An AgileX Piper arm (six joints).
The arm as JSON. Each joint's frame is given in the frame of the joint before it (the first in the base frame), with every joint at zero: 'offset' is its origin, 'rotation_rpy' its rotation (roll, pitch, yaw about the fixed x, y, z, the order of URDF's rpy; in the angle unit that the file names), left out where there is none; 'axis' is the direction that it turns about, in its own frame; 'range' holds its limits. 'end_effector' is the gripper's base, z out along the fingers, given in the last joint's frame.
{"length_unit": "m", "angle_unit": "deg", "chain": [
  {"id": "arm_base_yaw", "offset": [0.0, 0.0, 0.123], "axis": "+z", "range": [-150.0, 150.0]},
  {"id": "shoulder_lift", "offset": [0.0, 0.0, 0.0], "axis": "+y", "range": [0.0, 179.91]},
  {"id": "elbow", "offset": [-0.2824, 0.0, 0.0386], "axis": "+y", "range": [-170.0, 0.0]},
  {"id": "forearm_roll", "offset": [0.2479, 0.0, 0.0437], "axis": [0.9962, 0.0, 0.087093], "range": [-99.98, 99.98]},
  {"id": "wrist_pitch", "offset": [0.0, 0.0, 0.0], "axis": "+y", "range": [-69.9, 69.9]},
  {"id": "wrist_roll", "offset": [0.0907, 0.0, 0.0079], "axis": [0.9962, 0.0, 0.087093], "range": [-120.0, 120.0]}
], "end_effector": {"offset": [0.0, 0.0, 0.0], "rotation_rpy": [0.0, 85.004, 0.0]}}
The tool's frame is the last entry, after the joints.
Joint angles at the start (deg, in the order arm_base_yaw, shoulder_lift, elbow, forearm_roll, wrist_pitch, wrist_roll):
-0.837 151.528 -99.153 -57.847 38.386 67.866
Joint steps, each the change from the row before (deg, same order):
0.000 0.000 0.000 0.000 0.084 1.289
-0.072 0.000 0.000 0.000 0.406 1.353
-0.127 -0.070 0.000 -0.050 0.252 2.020
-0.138 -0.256 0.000 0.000 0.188 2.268
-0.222 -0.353 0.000 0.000 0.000 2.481
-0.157 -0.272 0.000 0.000 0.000 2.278
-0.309 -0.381 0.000 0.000 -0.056 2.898
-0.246 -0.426 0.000 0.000 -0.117 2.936
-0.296 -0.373 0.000 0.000 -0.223 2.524
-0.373 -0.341 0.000 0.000 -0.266 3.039
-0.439 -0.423 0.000 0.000 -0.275 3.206
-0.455 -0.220 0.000 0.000 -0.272 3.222
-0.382 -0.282 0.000 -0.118 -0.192 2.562
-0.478 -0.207 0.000 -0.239 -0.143 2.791
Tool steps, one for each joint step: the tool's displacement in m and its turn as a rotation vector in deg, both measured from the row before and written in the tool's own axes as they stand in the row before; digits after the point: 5 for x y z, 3 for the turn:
0.00005 -0.00012 0.00000 0.078 0.031 1.289
0.00012 -0.00112 0.00030 0.415 0.166 1.411
-0.00055 -0.00142 0.00011 0.290 0.040 2.120
-0.00173 -0.00168 -0.00095 0.166 -0.100 2.515
-0.00265 -0.00205 -0.00117 -0.011 -0.200 2.847
-0.00208 -0.00139 -0.00096 -0.022 -0.158 2.549
-0.00324 -0.00235 -0.00097 -0.046 -0.206 3.347
-0.00346 -0.00170 -0.00150 -0.172 -0.258 3.358
-0.00340 -0.00166 -0.00098 -0.233 -0.212 2.956
-0.00357 -0.00193 -0.00047 -0.222 -0.171 3.513
-0.00446 -0.00211 -0.00069 -0.245 -0.207 3.774
-0.00337 -0.00211 0.00058 -0.121 -0.073 3.694
-0.00366 -0.00154 -0.00010 -0.140 -0.193 2.915
-0.00388 -0.00208 0.00074 -0.005 -0.229 3.083

